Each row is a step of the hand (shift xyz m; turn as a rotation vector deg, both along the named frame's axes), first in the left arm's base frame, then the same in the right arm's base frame.
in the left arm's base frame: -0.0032 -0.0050 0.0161 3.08 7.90 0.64
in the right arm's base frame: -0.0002 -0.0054 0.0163 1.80 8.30 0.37
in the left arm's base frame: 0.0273 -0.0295 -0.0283 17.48 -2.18 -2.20
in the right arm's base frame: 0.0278 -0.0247 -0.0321 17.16 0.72 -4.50
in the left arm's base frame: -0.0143 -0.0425 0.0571 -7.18 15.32 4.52
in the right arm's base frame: 0.0005 -0.0440 0.0577 -8.94 13.95 5.68
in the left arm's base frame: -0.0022 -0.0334 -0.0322 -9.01 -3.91 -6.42
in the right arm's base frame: -0.0009 -0.0335 -0.0322 -9.01 -5.37 -5.26
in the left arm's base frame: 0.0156 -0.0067 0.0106 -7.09 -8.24 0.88
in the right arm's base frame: 0.0177 -0.0040 0.0084 -5.46 -9.29 1.66
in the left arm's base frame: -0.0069 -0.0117 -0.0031 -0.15 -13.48 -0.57
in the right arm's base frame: -0.0052 -0.0127 -0.0024 1.99 -13.32 -0.77
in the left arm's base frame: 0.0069 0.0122 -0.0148 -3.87 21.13 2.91
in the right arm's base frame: 0.0028 0.0131 -0.0154 -6.87 20.22 3.75
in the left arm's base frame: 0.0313 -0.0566 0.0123 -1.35 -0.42 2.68
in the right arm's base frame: 0.0415 -0.0506 0.0072 -0.90 -0.62 2.83
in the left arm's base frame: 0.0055 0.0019 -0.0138 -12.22 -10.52 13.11
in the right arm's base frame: 0.0033 0.0027 -0.0144 -8.50 -12.33 14.41
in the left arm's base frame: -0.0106 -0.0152 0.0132 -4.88 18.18 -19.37
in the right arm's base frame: -0.0061 -0.0167 0.0142 -10.30 17.03 -18.26
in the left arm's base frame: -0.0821 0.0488 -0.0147 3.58 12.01 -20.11
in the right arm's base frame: -0.0902 0.0345 -0.0030 -1.11 12.34 -20.20
